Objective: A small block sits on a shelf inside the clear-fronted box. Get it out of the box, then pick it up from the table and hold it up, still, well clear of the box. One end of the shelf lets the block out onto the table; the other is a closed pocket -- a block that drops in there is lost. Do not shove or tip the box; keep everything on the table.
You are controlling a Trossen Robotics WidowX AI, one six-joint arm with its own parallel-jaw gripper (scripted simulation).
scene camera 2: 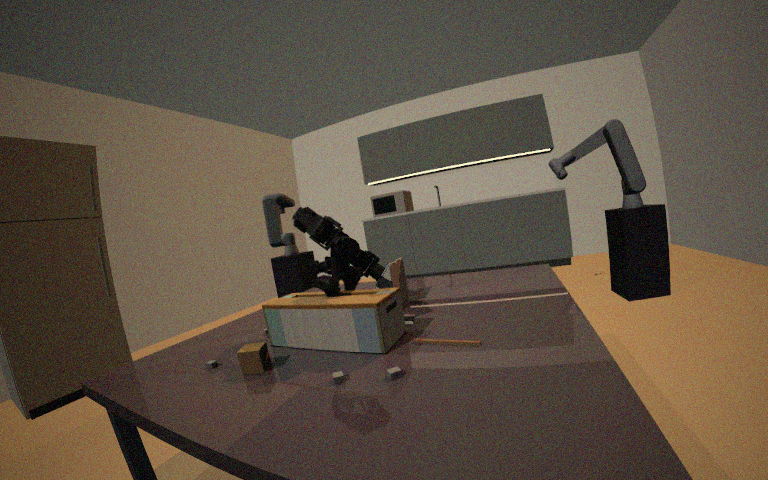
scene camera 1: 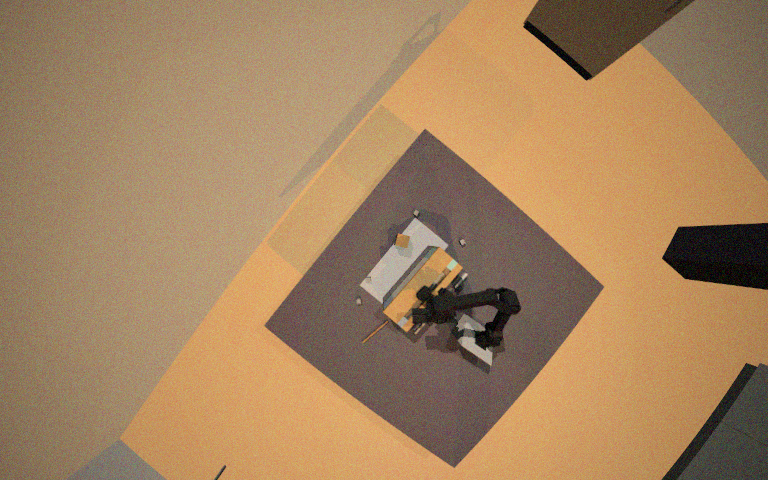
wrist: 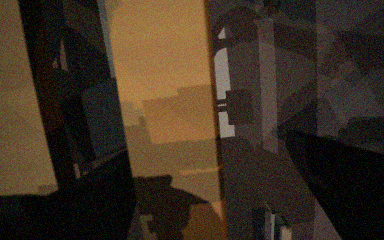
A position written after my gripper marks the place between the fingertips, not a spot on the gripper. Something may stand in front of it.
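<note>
Looking through scene camera 2, I see a box [scene camera 2: 371, 321], my gripper [scene camera 2: 340, 304] and a tan block [scene camera 2: 254, 358]. Scene camera 1 gives me the box [scene camera 1: 437, 267] too. In the wrist view I find the box [wrist: 164, 66] again, along with my gripper [wrist: 215, 144]; the tan block is out of frame in the wrist view.
</note>
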